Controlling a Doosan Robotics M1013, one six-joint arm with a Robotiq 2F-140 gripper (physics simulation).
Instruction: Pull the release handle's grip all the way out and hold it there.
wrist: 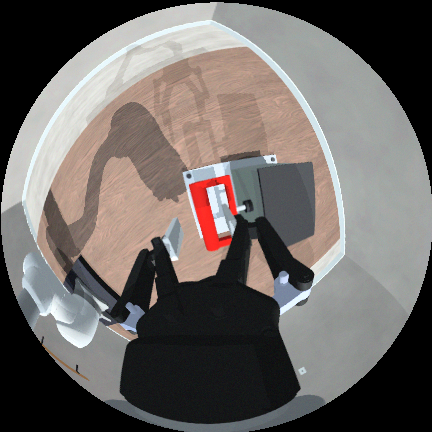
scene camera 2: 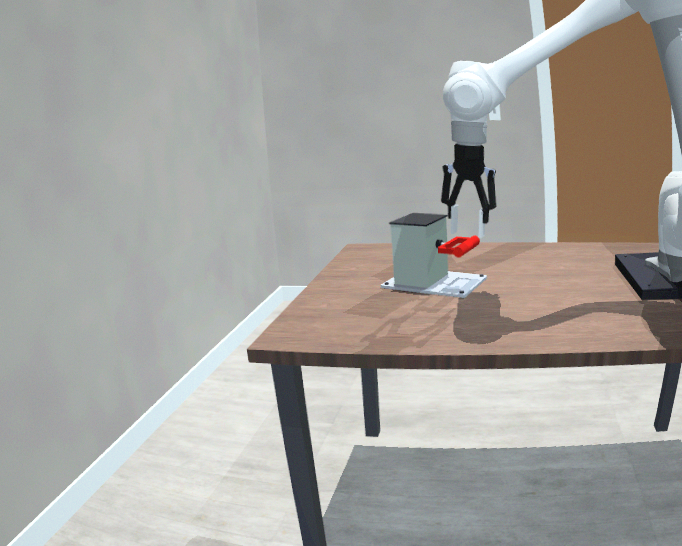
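Note:
The release handle has a red rectangular grip that sticks out from a grey-green box with a dark top. A short rod with a black collar joins them, and the grip stands close to the box. My gripper is partly open, pointing down, with nothing between its fingers. Its pads are about level with the grip's top or slightly above it. In the wrist view one pad is outside the outer bar and the other is over the frame's opening and inner side; exact contact is unclear.
The box stands on a pale base plate with dark screws at its corners, on a brown wooden table. The arm's black base is at the right. Grey walls stand behind and at the left.

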